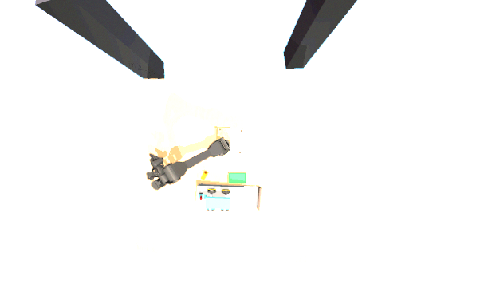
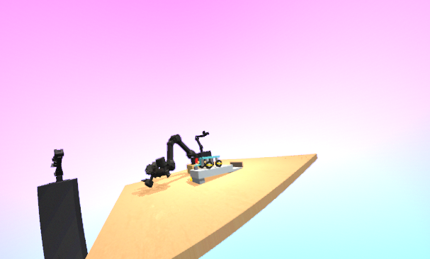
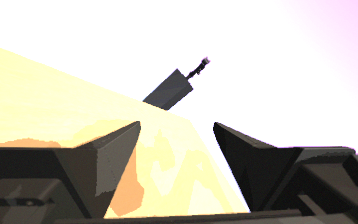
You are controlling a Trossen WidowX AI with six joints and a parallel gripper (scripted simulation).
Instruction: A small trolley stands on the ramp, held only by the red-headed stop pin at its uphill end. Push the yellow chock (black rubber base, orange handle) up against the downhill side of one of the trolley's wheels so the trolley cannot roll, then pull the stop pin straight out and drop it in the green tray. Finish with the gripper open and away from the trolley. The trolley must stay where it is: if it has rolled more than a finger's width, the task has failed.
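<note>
My gripper tip is 31 cm to the right of the yellow chock, 17 cm short of it and 9 cm above it. Also, from my gripper tip: green tray: 53 cm to the left, 21 cm ahead, 12 cm below; red-headed stop pin: 31 cm to the left, 27 cm ahead, 2 cm above; cyan trolley: 40 cm to the left, 31 cm ahead.
</note>
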